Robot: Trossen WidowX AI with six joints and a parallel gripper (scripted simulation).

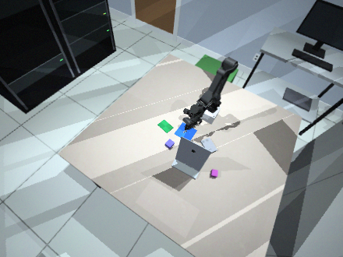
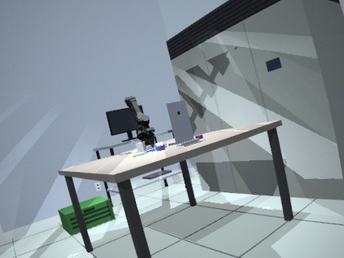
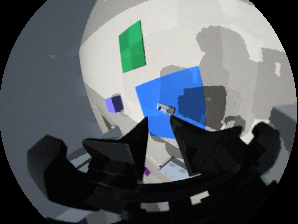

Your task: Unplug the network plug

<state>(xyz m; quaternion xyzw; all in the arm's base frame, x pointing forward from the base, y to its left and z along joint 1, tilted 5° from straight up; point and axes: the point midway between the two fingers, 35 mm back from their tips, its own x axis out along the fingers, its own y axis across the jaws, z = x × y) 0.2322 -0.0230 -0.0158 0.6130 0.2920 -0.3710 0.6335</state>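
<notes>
My gripper tip is 10 mm to the left of the pale plug and 20 mm above it. Round my gripper tip: grey panel: 190 mm ahead, 170 mm to the left, 100 mm above; then blue square: 30 mm below; then pale flat plate: 30 mm behind, 180 mm to the left, 20 mm below.
</notes>
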